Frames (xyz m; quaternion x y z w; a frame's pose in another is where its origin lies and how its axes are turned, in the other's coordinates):
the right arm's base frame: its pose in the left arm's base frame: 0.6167 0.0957 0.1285 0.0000 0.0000 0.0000 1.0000
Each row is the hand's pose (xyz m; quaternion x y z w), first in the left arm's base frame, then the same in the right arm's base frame.
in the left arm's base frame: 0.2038 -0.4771 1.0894 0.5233 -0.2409 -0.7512 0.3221
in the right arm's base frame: -0.4129 -0.5728 0.9609 0.5233 -0.2409 -0.7512 0.3221
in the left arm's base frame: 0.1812 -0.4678 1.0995 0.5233 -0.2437 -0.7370 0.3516
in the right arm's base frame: -0.4355 -0.5635 0.9710 0.5233 -0.2437 -0.7370 0.3516
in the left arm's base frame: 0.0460 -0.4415 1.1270 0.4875 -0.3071 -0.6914 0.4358
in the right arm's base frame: -0.5707 -0.5372 0.9985 0.4875 -0.3071 -0.6914 0.4358
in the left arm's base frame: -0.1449 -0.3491 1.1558 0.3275 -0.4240 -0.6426 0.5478
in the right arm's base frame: -0.7616 -0.4448 1.0273 0.3275 -0.4240 -0.6426 0.5478
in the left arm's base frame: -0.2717 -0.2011 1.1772 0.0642 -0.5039 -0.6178 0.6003
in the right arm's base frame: -0.8884 -0.2968 1.0487 0.0642 -0.5039 -0.6178 0.6003
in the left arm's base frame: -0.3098 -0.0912 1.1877 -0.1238 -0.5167 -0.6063 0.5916
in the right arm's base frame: -0.9265 -0.1869 1.0592 -0.1238 -0.5167 -0.6063 0.5916
